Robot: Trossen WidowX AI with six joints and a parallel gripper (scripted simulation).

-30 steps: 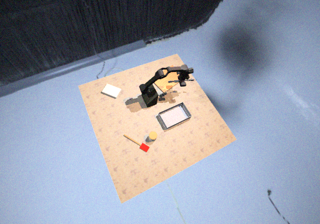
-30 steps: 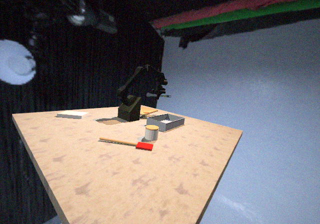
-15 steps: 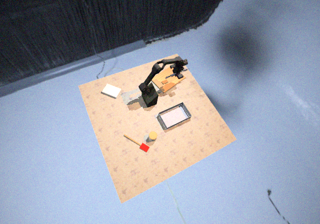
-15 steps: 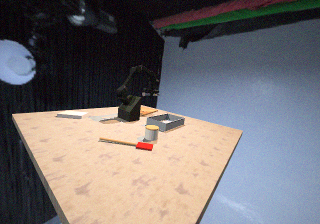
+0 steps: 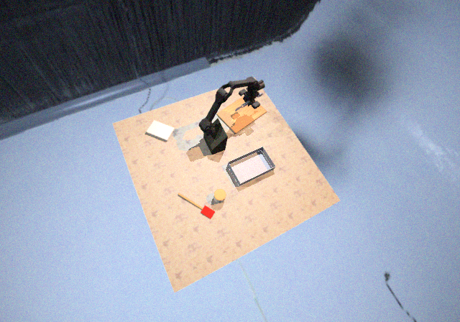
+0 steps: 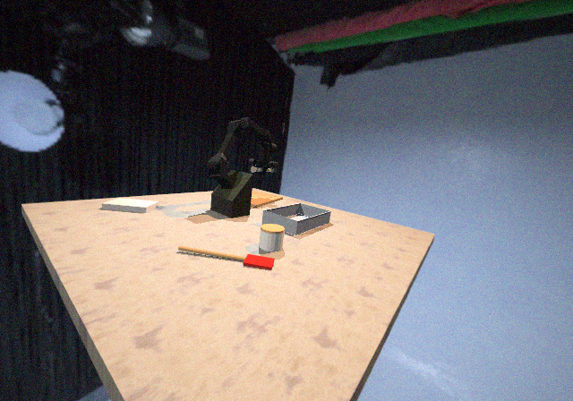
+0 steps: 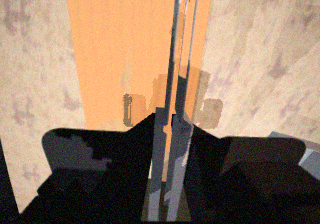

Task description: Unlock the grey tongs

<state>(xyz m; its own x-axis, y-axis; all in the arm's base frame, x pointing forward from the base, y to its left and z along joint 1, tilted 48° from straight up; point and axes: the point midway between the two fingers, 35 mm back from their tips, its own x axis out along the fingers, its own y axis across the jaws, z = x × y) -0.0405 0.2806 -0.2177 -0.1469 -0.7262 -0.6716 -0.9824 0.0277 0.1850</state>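
Now: gripper tip 4 cm past the wooden board, 1 cm to the right of it and 15 cm above it. The rest, counted from my gripper tip: white flat slab (22 cm behind, 65 cm to the right, 14 cm below); yellow lock piece (1 cm behind, 8 cm to the left, 4 cm above); roasting tin (40 cm ahead, 23 cm to the right, 13 cm below).
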